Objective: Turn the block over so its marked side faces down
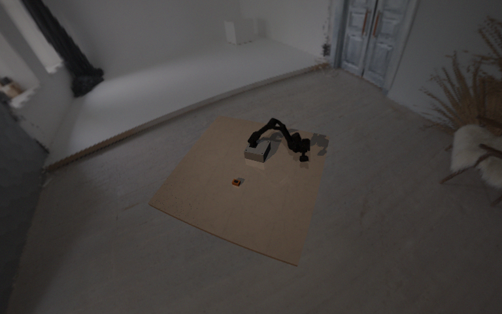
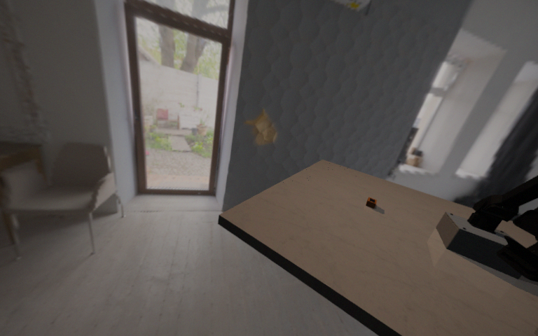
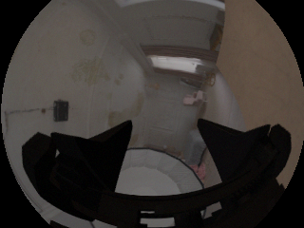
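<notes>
Right now the orange block is 22 cm ahead of my gripper tip, 52 cm to the right of it and 27 cm below it.
</notes>
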